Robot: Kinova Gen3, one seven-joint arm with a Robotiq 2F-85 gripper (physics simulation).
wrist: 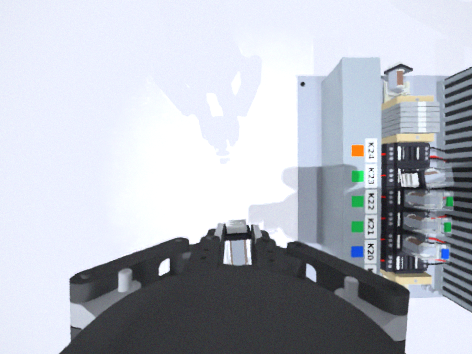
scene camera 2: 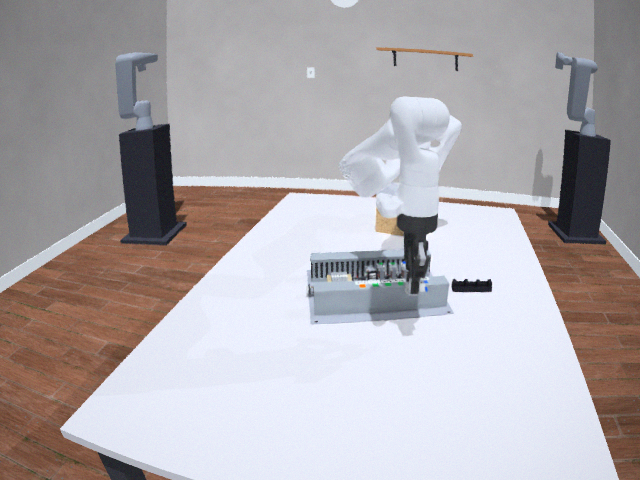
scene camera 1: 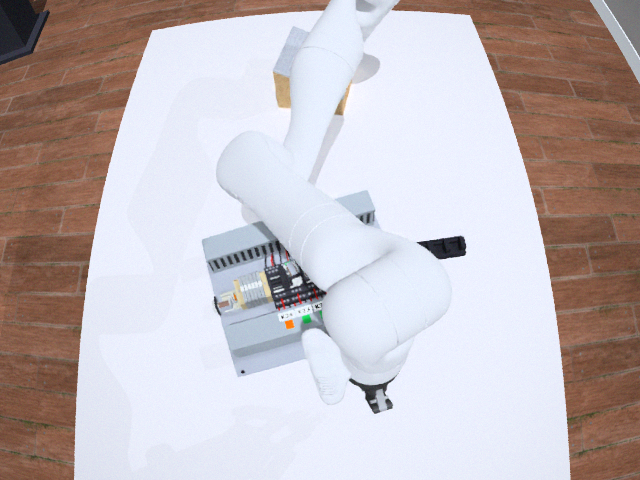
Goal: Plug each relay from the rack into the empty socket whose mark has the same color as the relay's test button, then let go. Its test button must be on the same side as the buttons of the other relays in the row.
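Frame: origin at the arm's base, x back, y down, z right, level; millimetres.
Where they show: gripper, between the fingertips: (wrist: 238, 234) (scene camera 2: 412, 291).
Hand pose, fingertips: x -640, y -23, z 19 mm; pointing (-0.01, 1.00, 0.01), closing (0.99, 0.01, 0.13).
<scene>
After its pixels a point has its place.
My gripper (scene camera 1: 381, 404) (scene camera 2: 413, 289) {x -640, y -23, z 19 mm} (wrist: 238, 234) {x -640, y -23, z 19 mm} is shut on a clear relay (wrist: 237, 252) {x -639, y -47, z 14 mm}, held in front of the panel's near grey duct; its test button does not show. In the wrist view, socket K24 (wrist: 412, 154) {x -435, y 56, z 131 mm} with an orange mark (wrist: 357, 150) {x -523, y 24, z 118 mm} is empty. At K23, with a green mark (wrist: 357, 176) {x -519, y 24, z 90 mm}, a relay (wrist: 410, 179) {x -446, y 40, z 98 mm} lies tipped over. K22 and K21 hold relays with green buttons (wrist: 449, 201) {x -419, y 18, z 79 mm} (wrist: 447, 227) {x -415, y 18, z 51 mm}, K20 one with a blue button (wrist: 445, 254) {x -414, y 16, z 22 mm}, buttons toward the slotted duct. The socket (wrist: 407, 263) {x -414, y 59, z -8 mm} beyond K20 looks empty; its label is mostly hidden.
The black rack (scene camera 1: 461, 246) {x -418, y 68, z -199 mm} (scene camera 2: 471, 288) {x -428, y 77, z -151 mm} lies right of the panel, with no relay visible in it. Near duct (scene camera 2: 361, 302) {x -538, y 57, z 119 mm} and slotted far duct (scene camera 1: 237, 245) {x -375, y 25, z 189 mm} (wrist: 457, 165) {x -373, y 58, z 128 mm} border the row. A wooden box (scene camera 1: 283, 90) {x -31, y 27, z 78 mm} (scene camera 2: 387, 222) {x -38, y 51, z 58 mm} stands at the back. The arm hides part of the panel.
</scene>
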